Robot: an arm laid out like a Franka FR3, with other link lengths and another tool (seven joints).
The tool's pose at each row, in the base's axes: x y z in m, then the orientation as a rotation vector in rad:
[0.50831 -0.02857 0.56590 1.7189 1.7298 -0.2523]
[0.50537 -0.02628 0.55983 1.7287 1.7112 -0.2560]
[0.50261 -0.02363 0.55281 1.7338 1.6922 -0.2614]
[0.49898 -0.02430 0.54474 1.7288 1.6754 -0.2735]
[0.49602 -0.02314 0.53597 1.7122 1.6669 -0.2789]
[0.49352 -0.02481 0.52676 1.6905 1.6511 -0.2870]
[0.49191 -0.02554 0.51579 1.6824 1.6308 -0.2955]
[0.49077 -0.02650 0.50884 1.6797 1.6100 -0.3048]
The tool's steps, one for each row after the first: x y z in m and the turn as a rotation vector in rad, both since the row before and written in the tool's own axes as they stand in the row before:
[0.00507 -0.00444 0.00231 0.0028 -0.0090 0.0139]
[0.00589 -0.00461 0.00283 0.0008 -0.0120 0.0116]
[0.00371 -0.00613 0.00524 -0.0012 -0.0182 0.0040]
[0.00573 -0.00560 0.00477 -0.0100 -0.0151 -0.0040]
[0.00395 -0.00561 0.00684 -0.0137 -0.0231 -0.0029]
[0.00607 -0.00537 0.00760 -0.0057 -0.0202 0.0055]
[0.00353 -0.00361 0.00500 -0.0018 -0.0186 0.0080]

